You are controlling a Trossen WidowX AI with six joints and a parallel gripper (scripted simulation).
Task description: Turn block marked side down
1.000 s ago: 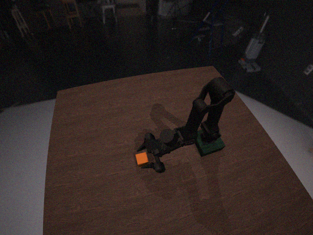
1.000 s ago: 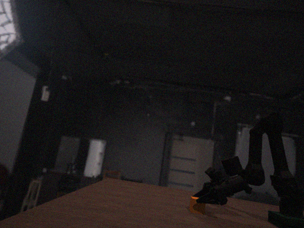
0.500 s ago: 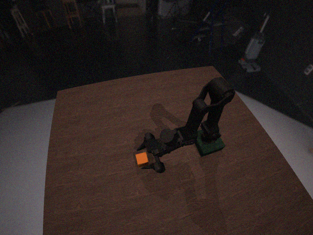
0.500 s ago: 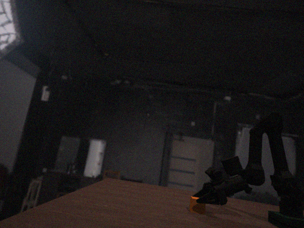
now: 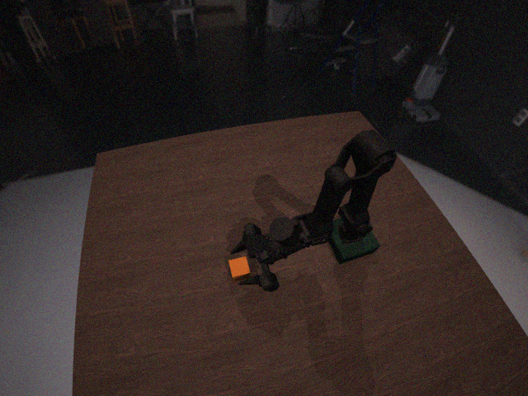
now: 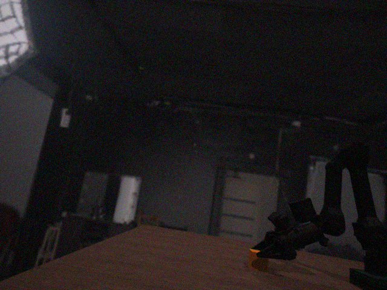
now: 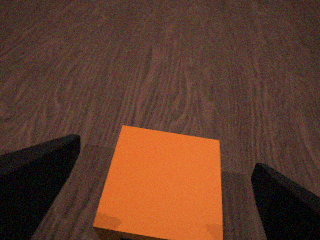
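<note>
Right now my gripper tip is 3 cm past the block and 2 cm above it.
</note>
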